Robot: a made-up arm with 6 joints.
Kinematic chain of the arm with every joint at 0, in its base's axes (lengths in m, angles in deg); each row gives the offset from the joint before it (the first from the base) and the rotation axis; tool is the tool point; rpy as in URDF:
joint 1: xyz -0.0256 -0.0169 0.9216 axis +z
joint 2: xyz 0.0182 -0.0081 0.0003 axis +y
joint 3: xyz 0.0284 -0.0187 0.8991 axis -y
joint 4: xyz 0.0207 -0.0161 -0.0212 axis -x
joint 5: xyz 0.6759 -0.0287 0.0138 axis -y
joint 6: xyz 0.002 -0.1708 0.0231 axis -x
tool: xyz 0.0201 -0.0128 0.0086 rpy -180 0 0
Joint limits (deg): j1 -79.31..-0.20 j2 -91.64..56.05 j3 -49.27..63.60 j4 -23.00..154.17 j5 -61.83..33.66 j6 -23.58..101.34
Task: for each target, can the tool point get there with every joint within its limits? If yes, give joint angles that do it. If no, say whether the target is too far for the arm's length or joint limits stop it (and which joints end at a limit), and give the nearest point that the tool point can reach.
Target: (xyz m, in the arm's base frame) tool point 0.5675 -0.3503 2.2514
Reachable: yes | joints -15.94 2.43 26.59 42.00 21.36 33.59
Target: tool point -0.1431 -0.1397 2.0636
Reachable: yes | joints -43.93 -43.44 -14.86 40.00 -27.36 63.49
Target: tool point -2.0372 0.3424 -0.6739
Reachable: no: too far | nearest point -1.6013 0.2645 1.0373 | short by 1.768 m
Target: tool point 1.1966 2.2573 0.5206
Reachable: no: too far | nearest point -0.1654 1.5434 1.1497 | short by 1.661 m
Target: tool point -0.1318 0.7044 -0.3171
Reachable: no: joint limits stop it (at a limit: joint 1, joint 2, joint 3, joint 4) | nearest point 0.5953 0.1366 0.6821 | short by 1.360 m
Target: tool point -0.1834 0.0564 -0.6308
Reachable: no: joint limits stop it (at a limit: joint 1, joint 2, joint 3, joint 4, joint 5) | nearest point -0.1604 -0.5507 0.7090 | short by 1.471 m
